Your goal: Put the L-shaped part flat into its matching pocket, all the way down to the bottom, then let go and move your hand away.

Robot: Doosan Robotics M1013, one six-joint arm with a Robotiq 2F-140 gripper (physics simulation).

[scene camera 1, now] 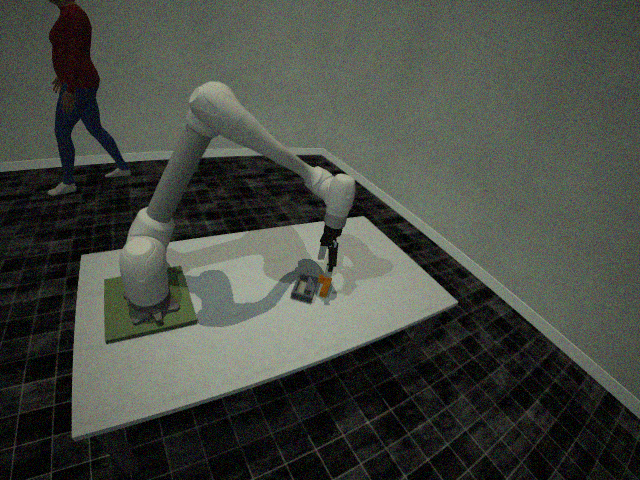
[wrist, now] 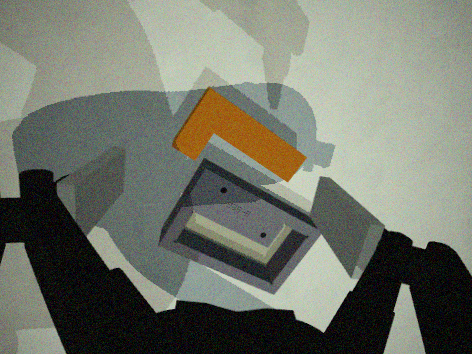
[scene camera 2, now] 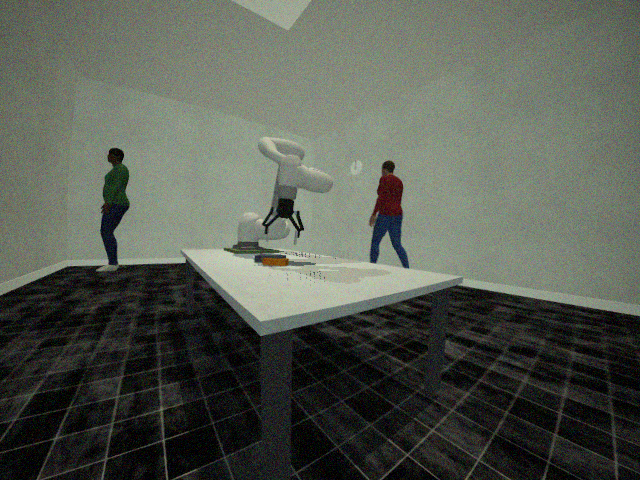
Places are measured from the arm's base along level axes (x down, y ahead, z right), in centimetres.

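Pixels of known places: gripper, fingertip midpoint: [scene camera 1: 324, 267] [wrist: 222, 183] [scene camera 2: 281, 243]; arm's base, origin of the base link: [scene camera 1: 151, 302] [scene camera 2: 248, 249].
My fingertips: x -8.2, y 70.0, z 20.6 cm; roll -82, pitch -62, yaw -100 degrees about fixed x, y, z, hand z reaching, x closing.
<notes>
For each thing: its top centre in the pictures, then the offset to it from my fingertips. "spot": a spot on its surface instead. Level surfaces: height alone.
- orange L-shaped part, middle of its top: [wrist: 242, 152] [scene camera 1: 323, 283] [scene camera 2: 275, 258] dx +7.2, dy -0.6, dz +2.4 cm
- dark grey block, middle of its top: [wrist: 243, 239] [scene camera 1: 305, 284] [scene camera 2: 270, 255] dx +6.5, dy -9.0, dz -0.2 cm
- L-shaped pocket, surface spot: [wrist: 230, 237] spot: dx +9.7, dy -10.2, dz -1.6 cm
- white table, its level: dx +10.2 cm
The orange L-shaped part [scene camera 1: 324, 289] [scene camera 2: 275, 261] [wrist: 250, 136] lies flat on the table, beside a dark grey block [scene camera 1: 301, 296] [scene camera 2: 266, 256] [wrist: 230, 200]. A narrow gap shows between them in the wrist view. The block has an L-shaped pocket [wrist: 230, 237] with a pale floor, and two small black dots on its top. The pocket holds no part. My gripper [scene camera 1: 326, 262] [scene camera 2: 281, 238] [wrist: 222, 183] is open and empty, pointing down above the table. In the wrist view the block shows between the fingers and the part shows farther up.
The white table [scene camera 1: 232, 361] [scene camera 2: 330, 299] carries the arm's green base plate [scene camera 1: 116, 310] [scene camera 2: 231, 250]. A person in red [scene camera 1: 74, 51] [scene camera 2: 390, 193] is on the floor beyond the table. A person in green [scene camera 2: 115, 186] is at the left in the second scene view.
</notes>
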